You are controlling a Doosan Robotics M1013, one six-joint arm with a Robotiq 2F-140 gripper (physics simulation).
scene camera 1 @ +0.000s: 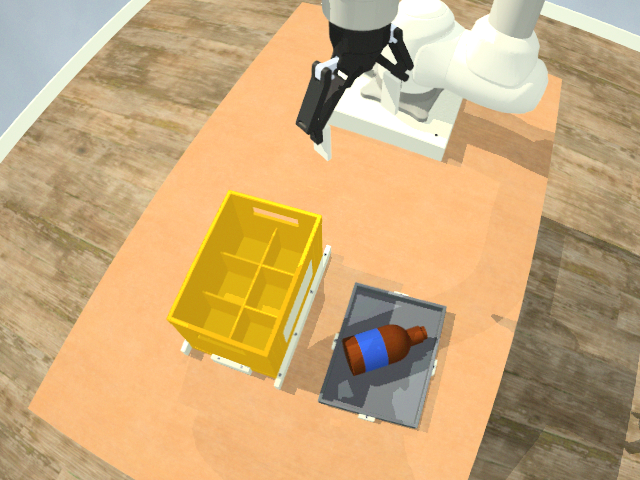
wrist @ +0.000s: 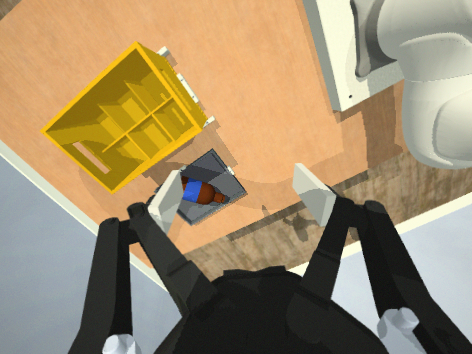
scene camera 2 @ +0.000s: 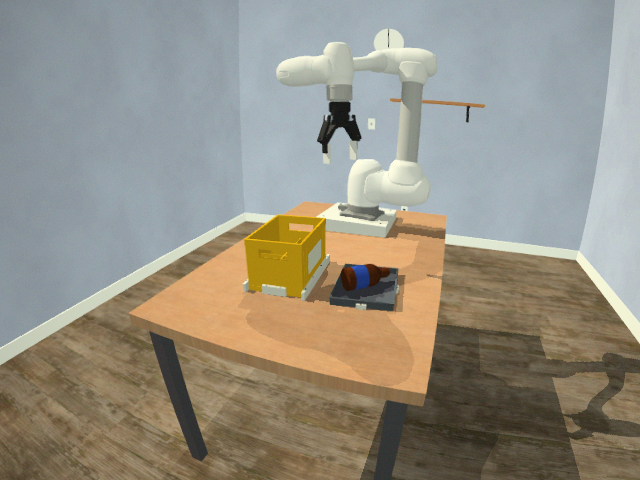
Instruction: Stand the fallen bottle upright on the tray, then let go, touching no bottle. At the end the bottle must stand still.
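Places are measured from the arm's base along level axes (x ahead, y left, z up), in millimetres.
Where they show: gripper, between the fingertips: (scene camera 1: pixel 357 130) (wrist: pixel 238 178) (scene camera 2: pixel 340 161); arm's base, origin of its link: (scene camera 1: pixel 405 89) (wrist: pixel 387 25) (scene camera 2: pixel 362 214).
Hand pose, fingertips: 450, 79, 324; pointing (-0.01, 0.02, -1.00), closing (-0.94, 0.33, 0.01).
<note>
Things, the pixels of their centre, and the offset from my fingertips, as dx, dy, dz.
- brown bottle with a blue label, middle of its body: (scene camera 1: pixel 387 345) (scene camera 2: pixel 367 275) (wrist: pixel 202 193) +167, +171, -334
- shallow grey tray, middle of its body: (scene camera 1: pixel 384 354) (scene camera 2: pixel 366 285) (wrist: pixel 200 190) +177, +175, -363
- tall yellow crate, middle of its body: (scene camera 1: pixel 252 286) (wrist: pixel 138 123) (scene camera 2: pixel 288 252) +204, -99, -288
A brown bottle with a blue label (scene camera 1: pixel 373 351) (scene camera 2: pixel 361 277) (wrist: pixel 200 193) lies on its side in the shallow grey tray (scene camera 1: pixel 405 403) (scene camera 2: pixel 361 300) (wrist: pixel 212 165). In scene camera 1 its neck points right, towards the tray's right wall, and its base is near the left wall. My gripper (scene camera 1: pixel 357 129) (scene camera 2: pixel 339 155) (wrist: pixel 238 178) is open and empty, pointing down. It hangs high above the table, on the robot base's side of the tray, well apart from the bottle. In the wrist view one finger pad hides the bottle's base end and part of the tray.
A tall yellow crate (scene camera 1: pixel 242 356) (scene camera 2: pixel 273 273) (wrist: pixel 95 102) with empty compartments stands left of the tray in both scene views, with white guide strips around its foot. The white robot base (scene camera 1: pixel 387 134) (scene camera 2: pixel 356 225) (wrist: pixel 340 65) is at the table's far end. The table's right edge runs beyond the tray.
</note>
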